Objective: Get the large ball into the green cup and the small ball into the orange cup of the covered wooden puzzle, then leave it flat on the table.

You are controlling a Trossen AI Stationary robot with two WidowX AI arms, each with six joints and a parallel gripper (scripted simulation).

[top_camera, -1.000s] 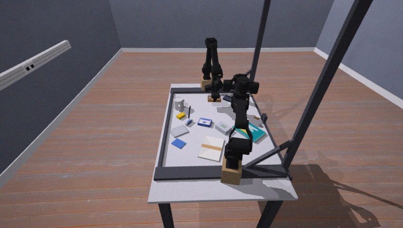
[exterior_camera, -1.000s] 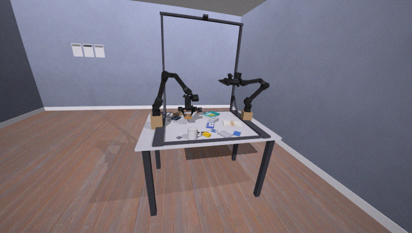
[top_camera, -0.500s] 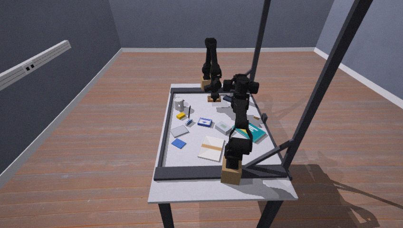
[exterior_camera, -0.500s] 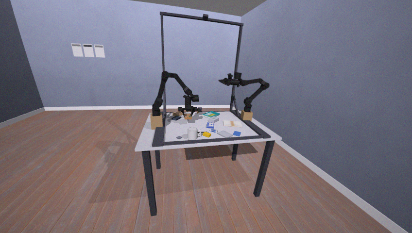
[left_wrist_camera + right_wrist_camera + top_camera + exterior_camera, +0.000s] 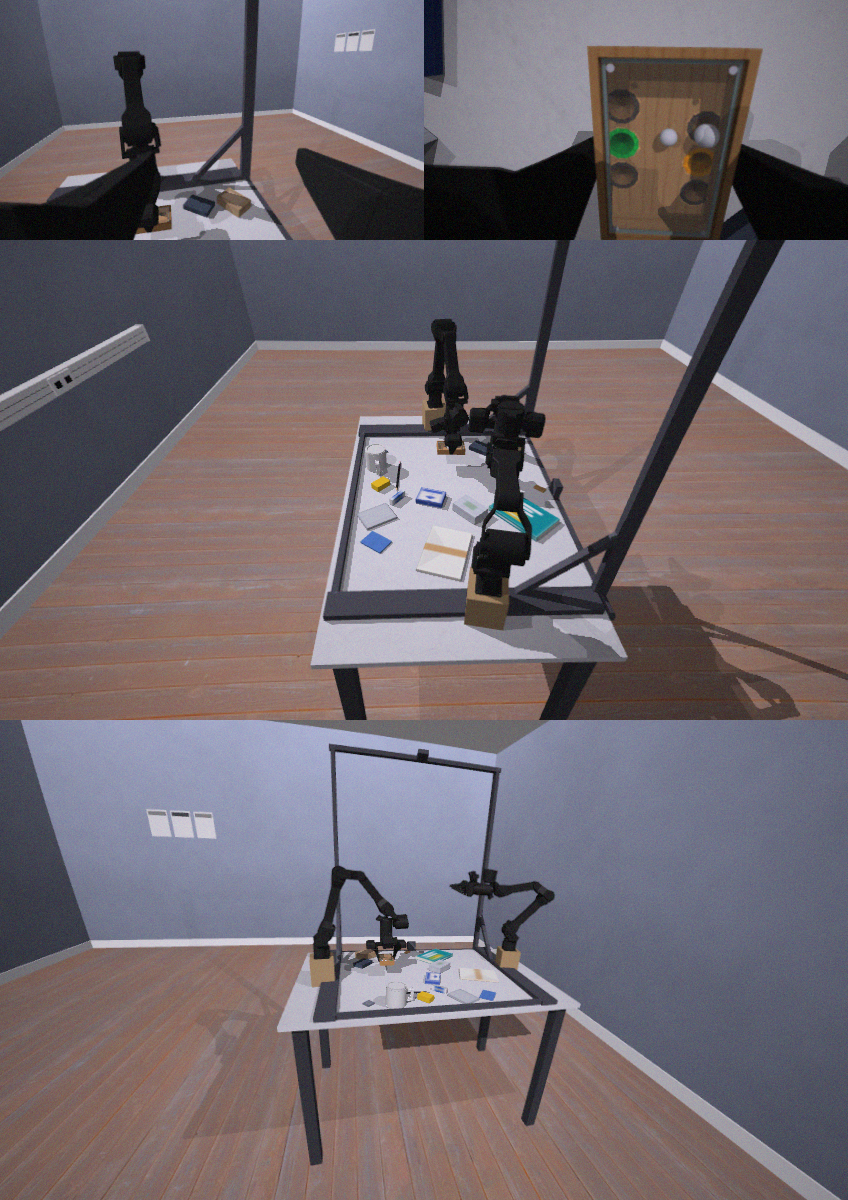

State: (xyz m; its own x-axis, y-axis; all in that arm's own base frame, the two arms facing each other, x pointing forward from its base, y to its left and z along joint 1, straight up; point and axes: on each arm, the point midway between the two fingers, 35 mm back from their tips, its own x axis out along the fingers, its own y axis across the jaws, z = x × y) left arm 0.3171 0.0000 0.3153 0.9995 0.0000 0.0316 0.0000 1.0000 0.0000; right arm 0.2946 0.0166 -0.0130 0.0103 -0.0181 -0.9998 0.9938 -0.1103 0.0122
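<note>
Now: the covered wooden puzzle 3 cm below my right hand.
</note>
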